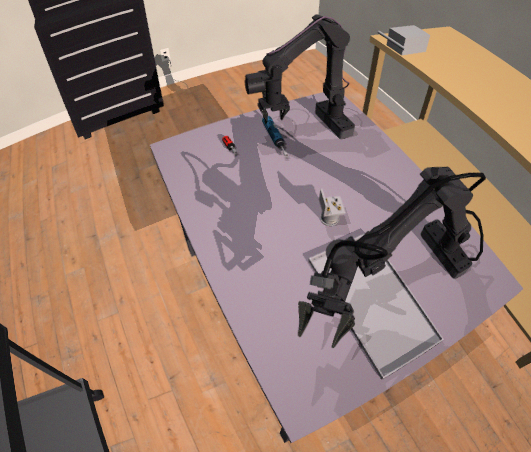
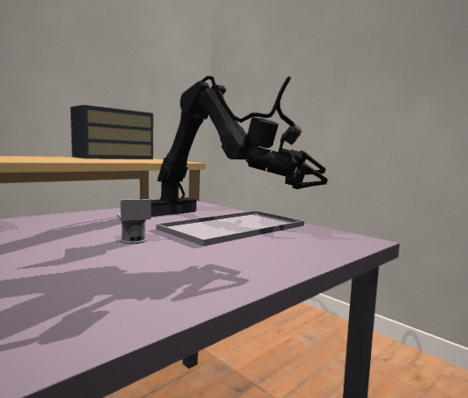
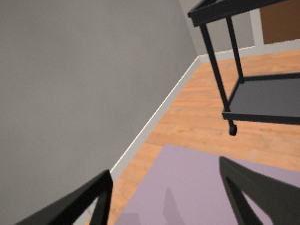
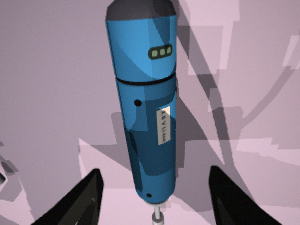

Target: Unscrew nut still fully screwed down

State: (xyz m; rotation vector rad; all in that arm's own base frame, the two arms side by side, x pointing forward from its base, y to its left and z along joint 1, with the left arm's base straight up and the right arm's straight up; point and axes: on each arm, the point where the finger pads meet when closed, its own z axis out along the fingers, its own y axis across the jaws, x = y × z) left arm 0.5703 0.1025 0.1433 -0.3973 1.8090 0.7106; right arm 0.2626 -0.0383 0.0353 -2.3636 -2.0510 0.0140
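Observation:
My right hand is 2 cm short of the socket, 13 cm to the right of it and 6 cm above it. Also, from my right hand: joint module: 2 cm ahead, 46 cm to the left, 4 cm below; then red tool: 18 cm ahead, 6 cm below; then white L-shaped bracket: 2 cm ahead, 46 cm to the left.

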